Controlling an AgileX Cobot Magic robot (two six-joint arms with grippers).
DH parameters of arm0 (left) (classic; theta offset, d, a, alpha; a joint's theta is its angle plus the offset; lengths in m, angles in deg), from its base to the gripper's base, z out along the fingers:
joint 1: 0 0.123 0 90
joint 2: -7.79 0 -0.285 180
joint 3: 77.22 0 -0.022 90
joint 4: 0 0.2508 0 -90
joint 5: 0 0 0.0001 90
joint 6: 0 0.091 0 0
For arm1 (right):
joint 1: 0 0.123 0 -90
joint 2: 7.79 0 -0.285 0
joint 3: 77.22 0 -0.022 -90
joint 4: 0 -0.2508 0 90
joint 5: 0 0 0.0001 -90
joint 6: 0 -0.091 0 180
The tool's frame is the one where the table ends.
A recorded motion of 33 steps. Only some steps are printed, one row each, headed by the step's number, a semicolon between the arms.
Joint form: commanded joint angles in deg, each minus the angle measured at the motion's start. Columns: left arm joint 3, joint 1, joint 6, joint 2, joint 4, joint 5; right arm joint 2, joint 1, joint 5, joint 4, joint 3, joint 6.
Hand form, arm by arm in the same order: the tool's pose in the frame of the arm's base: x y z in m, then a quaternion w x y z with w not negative. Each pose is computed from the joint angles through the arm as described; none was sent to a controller.
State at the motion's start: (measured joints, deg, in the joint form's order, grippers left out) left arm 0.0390 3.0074 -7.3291 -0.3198 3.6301 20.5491; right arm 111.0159 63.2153 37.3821 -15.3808 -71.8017 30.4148
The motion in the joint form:
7: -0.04 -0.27 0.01 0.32 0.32 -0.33; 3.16 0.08 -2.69 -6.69 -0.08 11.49
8: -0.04 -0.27 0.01 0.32 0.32 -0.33; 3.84 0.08 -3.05 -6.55 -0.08 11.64
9: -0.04 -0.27 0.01 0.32 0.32 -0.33; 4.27 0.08 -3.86 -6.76 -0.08 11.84
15: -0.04 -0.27 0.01 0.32 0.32 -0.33; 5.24 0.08 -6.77 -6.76 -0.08 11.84
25: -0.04 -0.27 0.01 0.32 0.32 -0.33; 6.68 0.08 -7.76 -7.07 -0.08 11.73
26: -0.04 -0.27 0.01 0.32 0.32 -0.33; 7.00 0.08 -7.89 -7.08 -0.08 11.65
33: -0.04 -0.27 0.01 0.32 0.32 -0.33; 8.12 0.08 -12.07 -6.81 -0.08 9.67
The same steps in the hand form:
7: 0.0532 0.0047 0.1814 0.60750 -0.05121 0.79265 0.00482; 0.1597 0.3608 0.1467 0.12637 -0.68606 0.69875 0.15843
8: 0.0532 0.0047 0.1814 0.60750 -0.05121 0.79265 0.00482; 0.1603 0.3613 0.1422 0.12433 -0.68730 0.69850 0.15573
9: 0.0532 0.0047 0.1814 0.60750 -0.05121 0.79265 0.00482; 0.1611 0.3624 0.1396 0.12776 -0.68619 0.69896 0.15580
15: 0.0532 0.0047 0.1814 0.60750 -0.05121 0.79265 0.00482; 0.1644 0.3657 0.1341 0.14476 -0.68140 0.70073 0.15401
25: 0.0532 0.0047 0.1814 0.60750 -0.05121 0.79265 0.00482; 0.1654 0.3670 0.1246 0.14106 -0.67801 0.70519 0.15203
26: 0.0532 0.0047 0.1814 0.60750 -0.05121 0.79265 0.00482; 0.1655 0.3672 0.1224 0.13947 -0.67739 0.70626 0.15130
33: 0.0532 0.0047 0.1814 0.60750 -0.05121 0.79265 0.00482; 0.1703 0.3713 0.1164 0.16386 -0.65944 0.71807 0.15058

